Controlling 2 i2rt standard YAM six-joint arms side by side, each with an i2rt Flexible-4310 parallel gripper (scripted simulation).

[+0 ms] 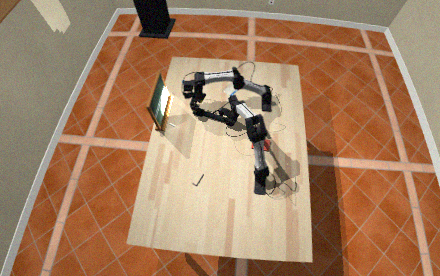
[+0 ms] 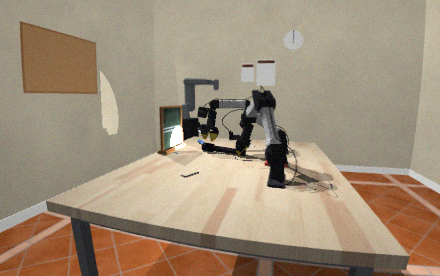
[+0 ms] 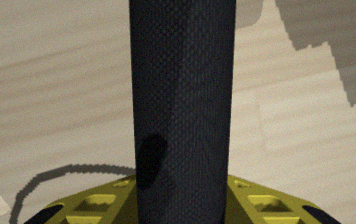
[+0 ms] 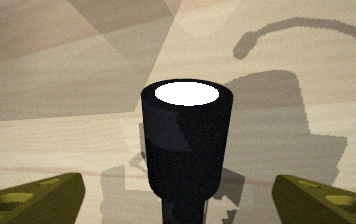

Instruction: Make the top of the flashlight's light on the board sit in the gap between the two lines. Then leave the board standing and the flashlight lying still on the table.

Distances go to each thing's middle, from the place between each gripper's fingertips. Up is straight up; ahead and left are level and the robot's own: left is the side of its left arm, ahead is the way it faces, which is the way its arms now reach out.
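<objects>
Flashlight head (image 4: 186,121): my right gripper is 5 cm above it, 2 cm past it and 1 cm to the right of it. My left gripper is 10 mm below the flashlight head, 210 mm short of it and 40 mm to the left of it. Going by its middle, the flashlight head is nearer to my right gripper than to my left gripper.
</objects>
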